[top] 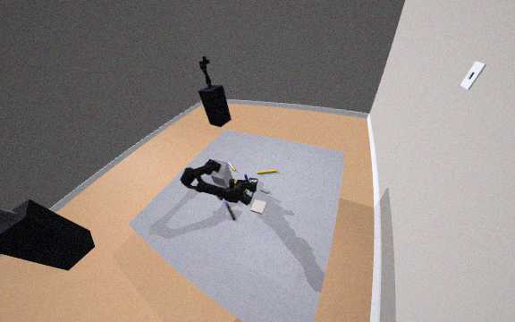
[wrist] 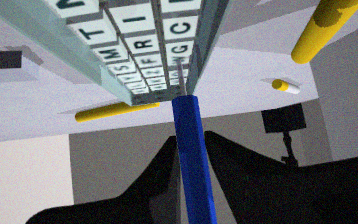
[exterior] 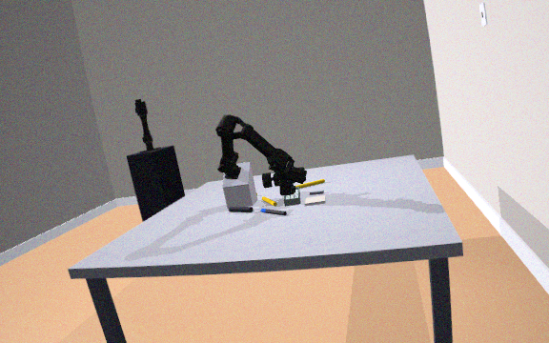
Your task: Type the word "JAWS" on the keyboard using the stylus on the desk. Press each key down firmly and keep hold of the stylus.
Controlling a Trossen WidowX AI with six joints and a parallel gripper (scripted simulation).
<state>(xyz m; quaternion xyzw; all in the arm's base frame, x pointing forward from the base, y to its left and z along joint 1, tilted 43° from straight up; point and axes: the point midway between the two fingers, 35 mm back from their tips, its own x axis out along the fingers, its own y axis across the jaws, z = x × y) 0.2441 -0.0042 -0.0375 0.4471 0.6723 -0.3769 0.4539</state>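
Now: the grey block 13 cm ahead of my gripper tip, 2 cm to the left of it and 6 cm below it. The rest, counted from my gripper tip: grey stylus tip: 5 cm below; then stylus: 1 cm below; then white pad: 16 cm ahead, 10 cm to the right, 6 cm below.
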